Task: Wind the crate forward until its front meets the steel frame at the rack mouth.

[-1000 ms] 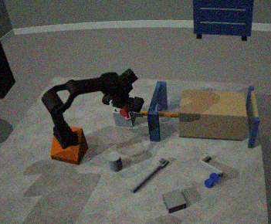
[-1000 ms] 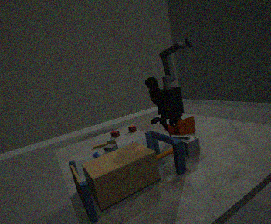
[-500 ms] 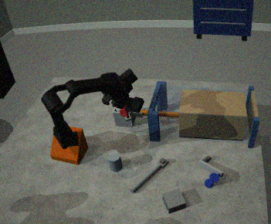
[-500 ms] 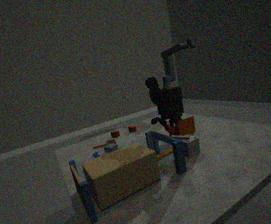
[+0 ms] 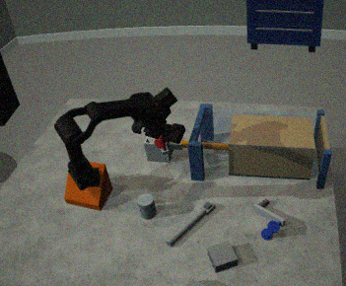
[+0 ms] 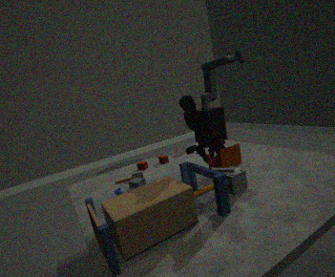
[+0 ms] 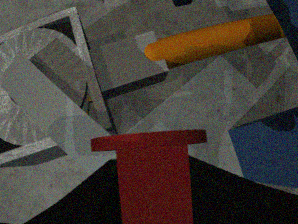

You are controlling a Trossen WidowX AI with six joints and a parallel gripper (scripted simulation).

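The winch handle with red knob is 3 cm below my gripper tip, 2 cm to the left of it and 2 cm behind it. The rest, counted from my gripper tip: red handle 2 cm to the right, 1 cm behind; grey block 41 cm to the right, 20 cm ahead, 12 cm below; grey winch 10 cm below, 7 cm to the left, 6 cm behind.
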